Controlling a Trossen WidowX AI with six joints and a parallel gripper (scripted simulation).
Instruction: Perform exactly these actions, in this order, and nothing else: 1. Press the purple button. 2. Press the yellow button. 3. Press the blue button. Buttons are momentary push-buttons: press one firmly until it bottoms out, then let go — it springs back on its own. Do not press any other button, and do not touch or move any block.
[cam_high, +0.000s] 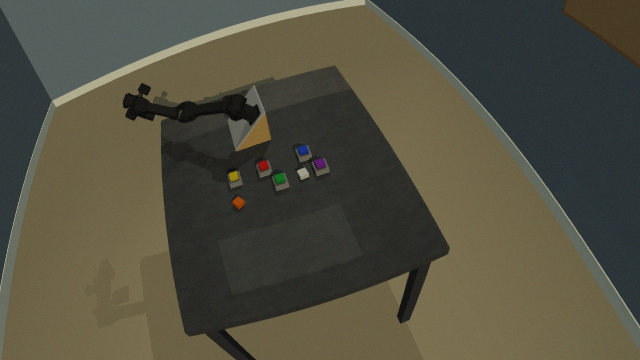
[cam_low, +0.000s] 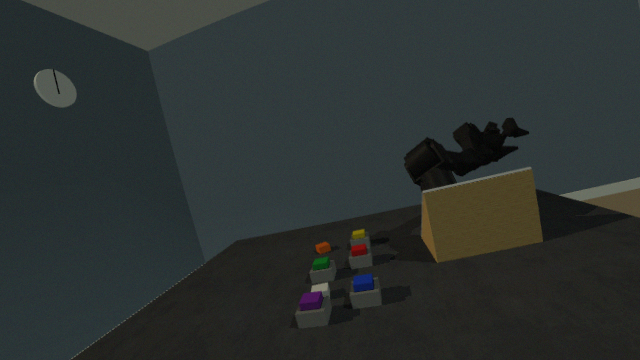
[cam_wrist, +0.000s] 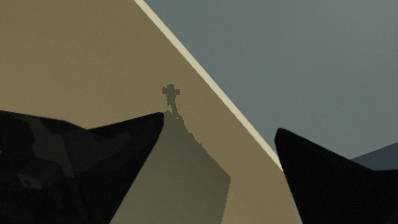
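Right now my gripper tip is 710 mm short of the purple button, 720 mm to the right of it and 100 mm above it. Round my gripper tip: orange block 750 mm ahead, 400 mm to the left, 130 mm below; yellow button 650 mm ahead, 410 mm to the left, 100 mm below; red button 640 mm ahead, 530 mm to the left, 100 mm below.
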